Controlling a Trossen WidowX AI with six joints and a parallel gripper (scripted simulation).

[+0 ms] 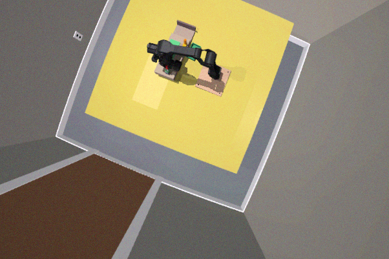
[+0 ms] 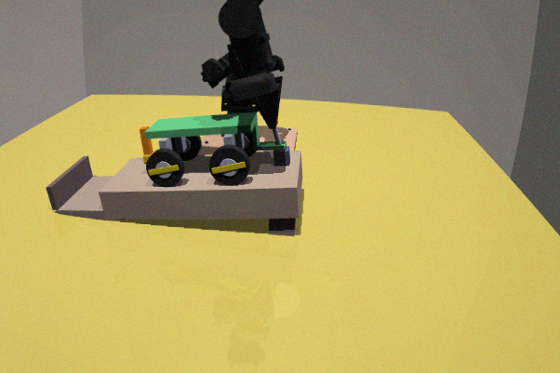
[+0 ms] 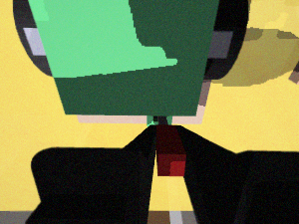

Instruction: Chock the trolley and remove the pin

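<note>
The green tray is 23 cm to the right of my gripper tip, 15 cm below it and 7 cm behind it. Round my gripper tip: green-decked trolley 10 cm to the right, 4 cm ahead, 3 cm below; then red-headed stop pin right at my gripper tip; then support leg 13 cm below, 3 cm to the left, 2 cm ahead.
</note>
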